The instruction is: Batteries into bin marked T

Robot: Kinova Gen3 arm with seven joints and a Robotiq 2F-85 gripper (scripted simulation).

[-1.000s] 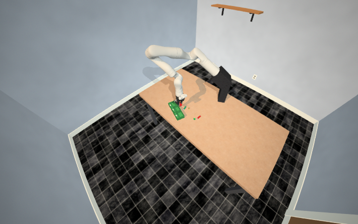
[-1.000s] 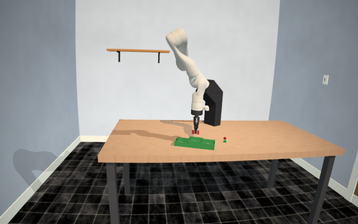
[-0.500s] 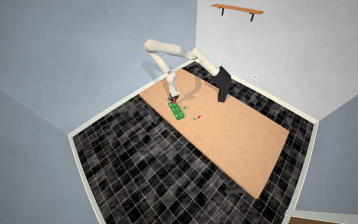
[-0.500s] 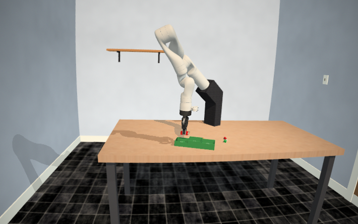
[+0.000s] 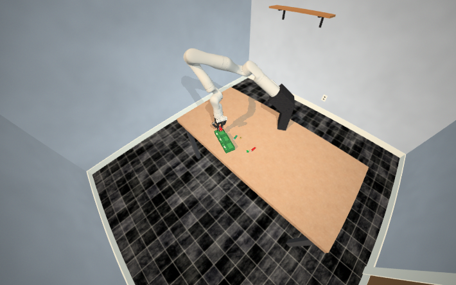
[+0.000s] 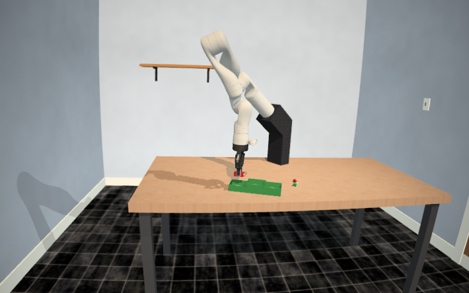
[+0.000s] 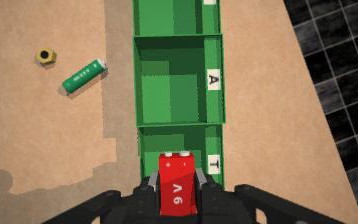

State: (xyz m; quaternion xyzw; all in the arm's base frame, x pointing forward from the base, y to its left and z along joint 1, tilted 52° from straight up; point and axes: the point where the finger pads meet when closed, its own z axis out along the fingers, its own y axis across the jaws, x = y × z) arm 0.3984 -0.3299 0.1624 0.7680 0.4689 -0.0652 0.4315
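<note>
My hand is 20 mm past the green cylindrical battery, 140 mm to the right of it and 80 mm above it. From my hand the other things lie so: joined green bins (50 mm ahead, 70 mm to the left, 70 mm below); red 9 V battery (10 mm ahead, 10 mm to the left, 10 mm below); small yellow nut (40 mm behind, 180 mm to the left, 80 mm below).
</note>
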